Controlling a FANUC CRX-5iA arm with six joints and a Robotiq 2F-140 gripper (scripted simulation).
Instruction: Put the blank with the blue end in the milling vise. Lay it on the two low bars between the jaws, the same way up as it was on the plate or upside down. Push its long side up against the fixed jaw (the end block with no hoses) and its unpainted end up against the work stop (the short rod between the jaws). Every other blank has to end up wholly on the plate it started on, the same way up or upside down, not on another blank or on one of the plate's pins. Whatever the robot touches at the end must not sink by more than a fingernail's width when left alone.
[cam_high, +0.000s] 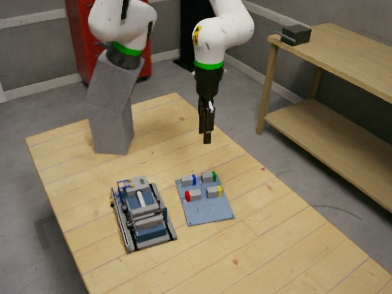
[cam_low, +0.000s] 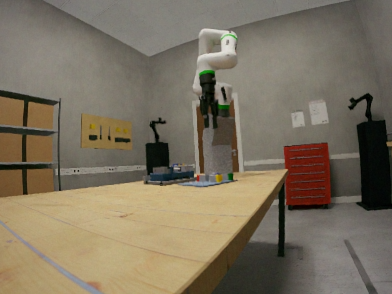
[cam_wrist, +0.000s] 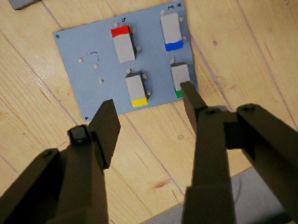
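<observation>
My gripper is now 290 mm above the red-ended blank, 60 mm to the left of it and 20 mm short of it. From my hand the other things lie so: blue-grey plate (320 mm below, 40 mm ahead, 20 mm to the right); then green-ended blank (290 mm below, 60 mm to the left, 30 mm behind); then yellow-ended blank (290 mm below, 50 mm ahead, 20 mm to the left).
</observation>
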